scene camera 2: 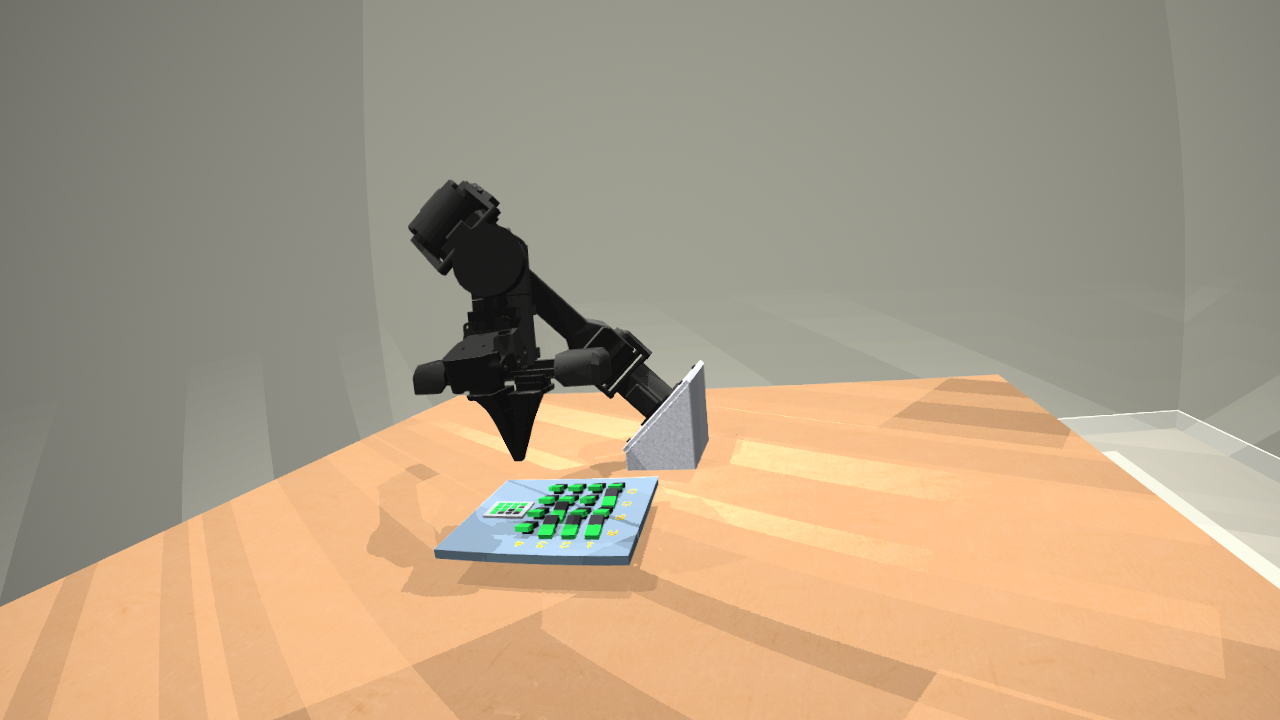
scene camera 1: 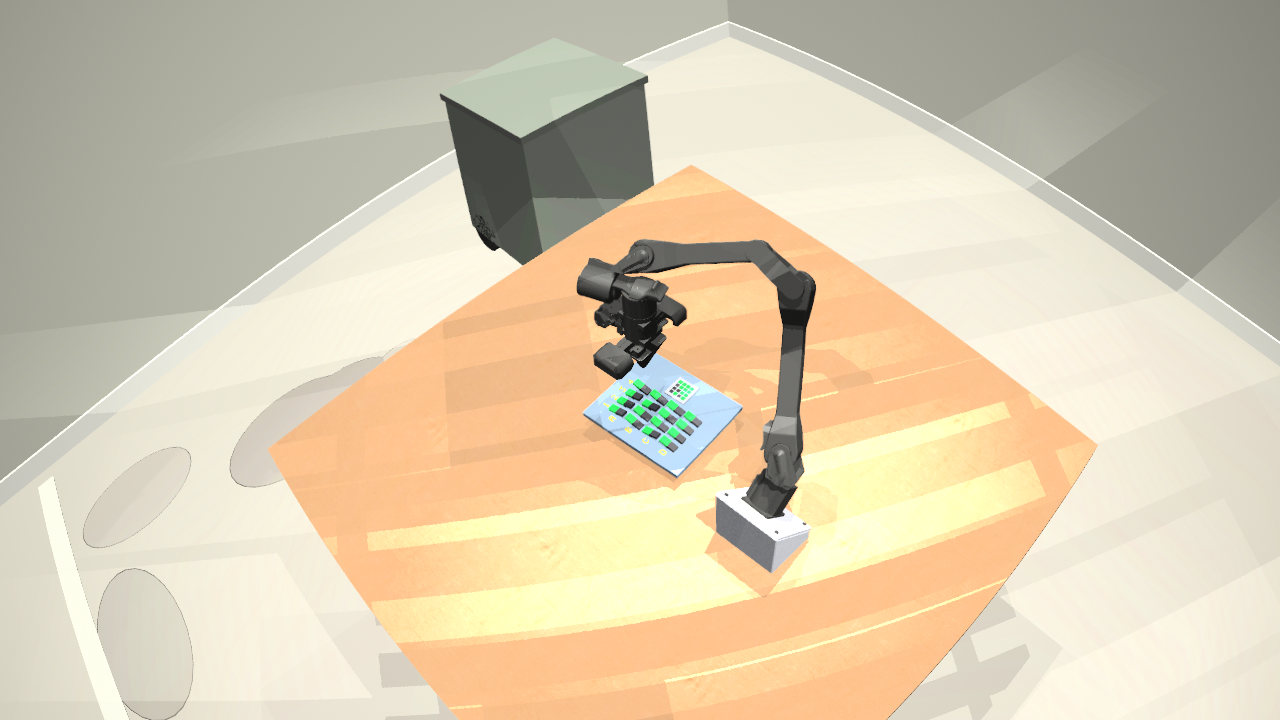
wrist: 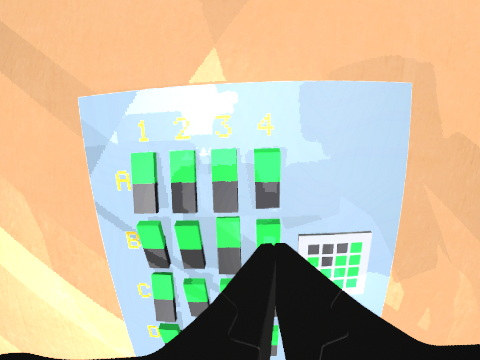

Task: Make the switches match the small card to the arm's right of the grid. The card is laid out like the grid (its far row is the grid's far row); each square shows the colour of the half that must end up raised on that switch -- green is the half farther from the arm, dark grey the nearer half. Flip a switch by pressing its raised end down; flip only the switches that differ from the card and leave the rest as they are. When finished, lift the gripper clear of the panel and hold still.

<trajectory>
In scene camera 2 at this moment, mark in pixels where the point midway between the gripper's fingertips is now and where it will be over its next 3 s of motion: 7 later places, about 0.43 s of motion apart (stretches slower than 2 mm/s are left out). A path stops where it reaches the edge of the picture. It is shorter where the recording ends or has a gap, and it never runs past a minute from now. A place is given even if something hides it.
My gripper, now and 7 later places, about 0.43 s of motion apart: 519, 460; 571, 469; 575, 497; 578, 507; 578, 509; 578, 511; 578, 512; 575, 478
</trajectory>
